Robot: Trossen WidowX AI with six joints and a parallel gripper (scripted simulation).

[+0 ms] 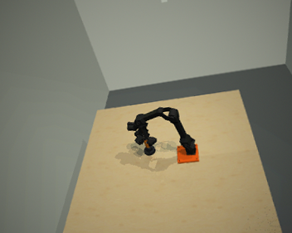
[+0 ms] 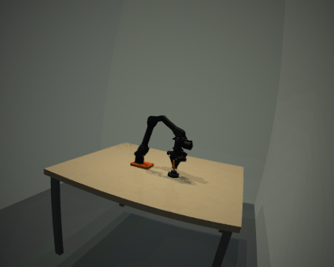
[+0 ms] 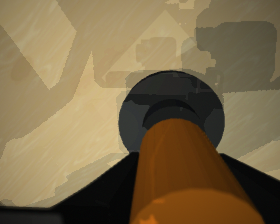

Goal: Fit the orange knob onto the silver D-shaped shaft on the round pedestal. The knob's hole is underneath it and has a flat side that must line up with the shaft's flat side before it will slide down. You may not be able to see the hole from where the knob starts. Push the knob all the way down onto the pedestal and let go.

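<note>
Now: the round dark pedestal 40 mm below my gripper tip. From my gripper tip the other things lie so: orange knob (30 mm above).
</note>
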